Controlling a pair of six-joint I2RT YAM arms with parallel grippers.
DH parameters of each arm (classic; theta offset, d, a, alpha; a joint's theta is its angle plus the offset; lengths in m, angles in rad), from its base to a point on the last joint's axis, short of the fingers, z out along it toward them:
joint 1: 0 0.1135 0.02 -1.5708
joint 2: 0 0 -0.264 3.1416
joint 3: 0.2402 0 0.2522 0
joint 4: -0.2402 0 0.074 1.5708
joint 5: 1.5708 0 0 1.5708
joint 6: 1.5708 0.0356 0 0
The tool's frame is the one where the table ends.
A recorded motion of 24 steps. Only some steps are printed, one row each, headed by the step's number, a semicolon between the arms.
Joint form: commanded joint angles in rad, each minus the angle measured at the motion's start. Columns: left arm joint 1, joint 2, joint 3, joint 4, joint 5, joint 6; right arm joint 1, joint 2, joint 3, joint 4, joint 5, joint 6.
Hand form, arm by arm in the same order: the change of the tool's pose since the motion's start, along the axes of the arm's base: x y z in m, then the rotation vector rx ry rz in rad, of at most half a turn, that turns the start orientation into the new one. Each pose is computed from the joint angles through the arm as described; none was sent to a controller.
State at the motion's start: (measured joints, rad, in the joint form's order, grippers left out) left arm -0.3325 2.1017 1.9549 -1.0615 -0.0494 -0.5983; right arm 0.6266 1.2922 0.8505 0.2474 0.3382 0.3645
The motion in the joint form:
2: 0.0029 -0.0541 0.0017 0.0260 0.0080 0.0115; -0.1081 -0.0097 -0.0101 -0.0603 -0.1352 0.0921
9: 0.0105 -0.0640 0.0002 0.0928 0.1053 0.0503; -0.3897 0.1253 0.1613 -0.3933 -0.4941 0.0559
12: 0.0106 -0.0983 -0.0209 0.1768 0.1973 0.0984; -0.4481 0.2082 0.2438 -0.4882 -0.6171 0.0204
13: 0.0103 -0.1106 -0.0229 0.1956 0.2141 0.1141; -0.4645 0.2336 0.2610 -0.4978 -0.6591 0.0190
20: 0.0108 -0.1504 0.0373 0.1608 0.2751 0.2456; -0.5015 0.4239 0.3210 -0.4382 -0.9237 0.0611
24: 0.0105 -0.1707 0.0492 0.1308 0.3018 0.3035; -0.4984 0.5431 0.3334 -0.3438 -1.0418 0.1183
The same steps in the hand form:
2: -0.0053 0.0029 0.0244 -0.0291 -0.0759 -0.0108; 0.0119 -0.0252 -0.0075 0.0786 0.0934 0.0040
9: -0.0010 0.0013 0.0315 -0.1203 -0.1249 -0.0801; 0.0612 -0.0856 -0.0204 0.0673 0.4075 0.0577
12: -0.0019 -0.0018 0.0447 -0.2041 -0.2031 -0.1696; 0.0795 -0.0970 -0.0261 0.0789 0.5030 0.1212
13: -0.0030 -0.0022 0.0506 -0.2183 -0.2305 -0.1937; 0.0851 -0.1002 -0.0290 0.0966 0.5238 0.1432
20: -0.0133 -0.0008 0.0840 -0.2221 -0.3113 -0.3422; 0.1203 -0.1000 -0.0665 0.2495 0.6330 0.3253
24: -0.0206 0.0005 0.0940 -0.2180 -0.3232 -0.4058; 0.1382 -0.0931 -0.0973 0.3443 0.6848 0.4103

